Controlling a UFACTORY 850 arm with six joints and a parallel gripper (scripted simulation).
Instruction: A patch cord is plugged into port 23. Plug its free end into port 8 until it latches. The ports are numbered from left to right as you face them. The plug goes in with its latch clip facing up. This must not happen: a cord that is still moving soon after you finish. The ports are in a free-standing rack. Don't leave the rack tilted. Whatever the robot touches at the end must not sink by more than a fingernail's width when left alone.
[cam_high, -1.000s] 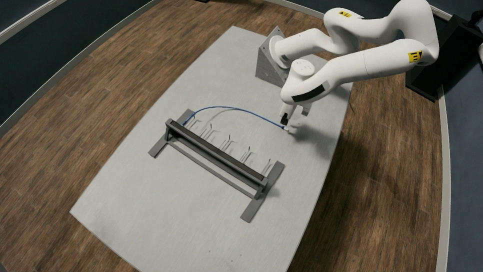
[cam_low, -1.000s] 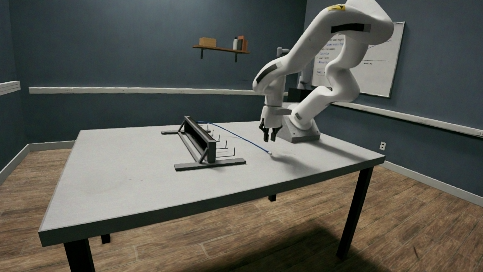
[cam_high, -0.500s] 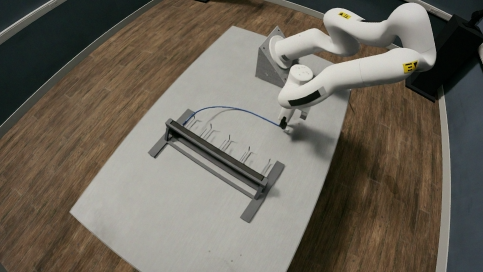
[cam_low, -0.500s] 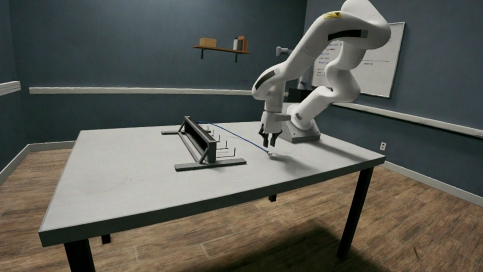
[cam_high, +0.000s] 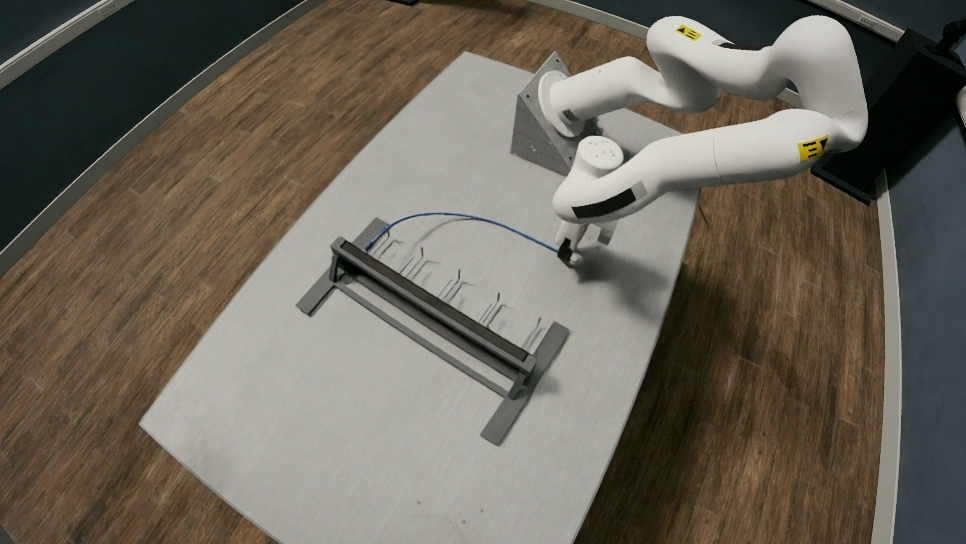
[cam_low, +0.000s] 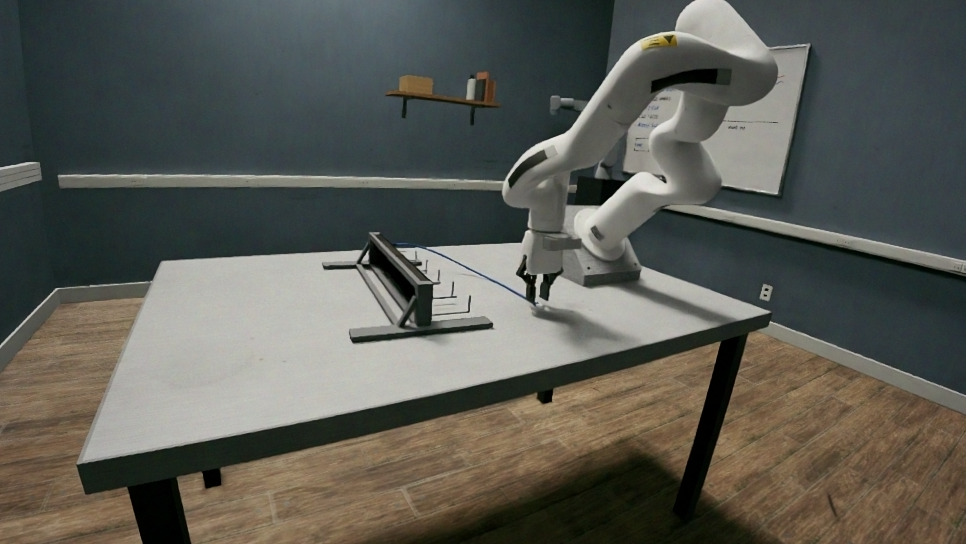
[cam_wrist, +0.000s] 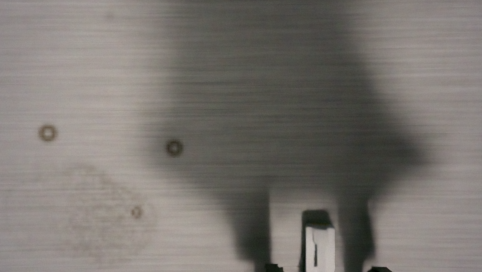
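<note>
The white plug is 30 mm below my hand and 20 mm to the left of it.
</note>
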